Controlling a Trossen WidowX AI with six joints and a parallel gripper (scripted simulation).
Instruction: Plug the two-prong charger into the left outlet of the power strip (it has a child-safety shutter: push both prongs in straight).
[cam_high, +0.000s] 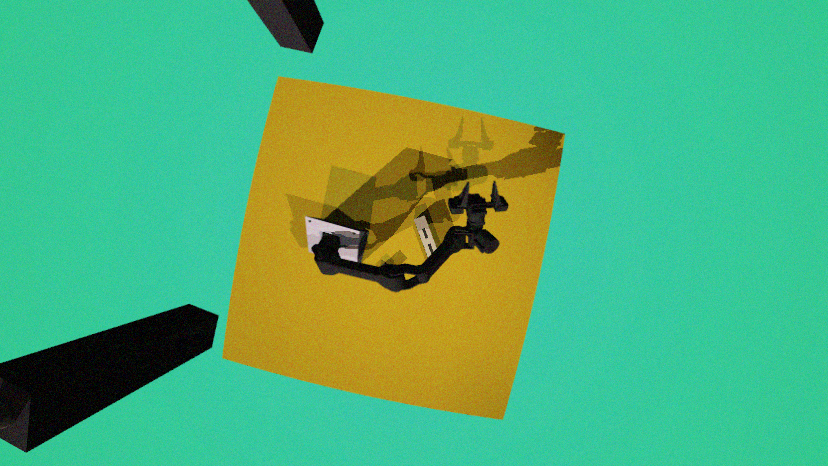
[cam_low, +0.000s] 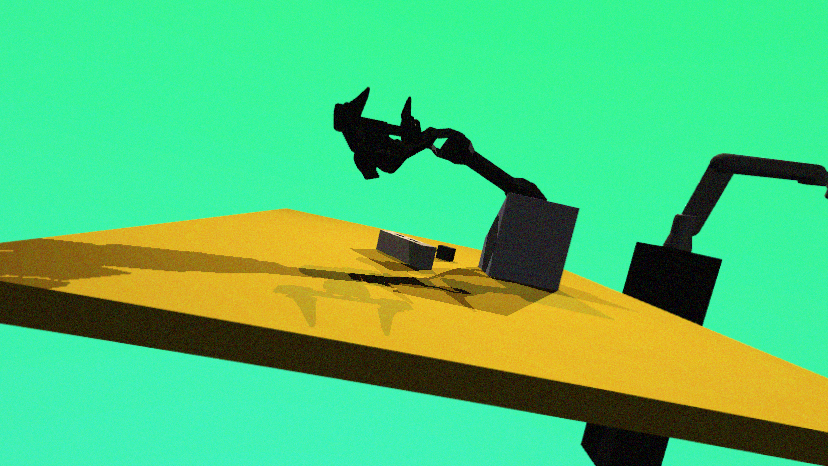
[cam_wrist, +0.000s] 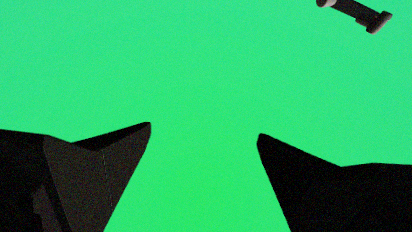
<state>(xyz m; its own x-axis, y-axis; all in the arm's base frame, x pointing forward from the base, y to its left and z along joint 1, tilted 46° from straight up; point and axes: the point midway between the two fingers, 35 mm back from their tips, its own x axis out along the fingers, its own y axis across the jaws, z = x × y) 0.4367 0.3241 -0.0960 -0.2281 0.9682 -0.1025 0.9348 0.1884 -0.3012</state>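
Now: gripper tip 21 cm past the black two-prong charger, 39 cm to the left of it and 33 cm above it.
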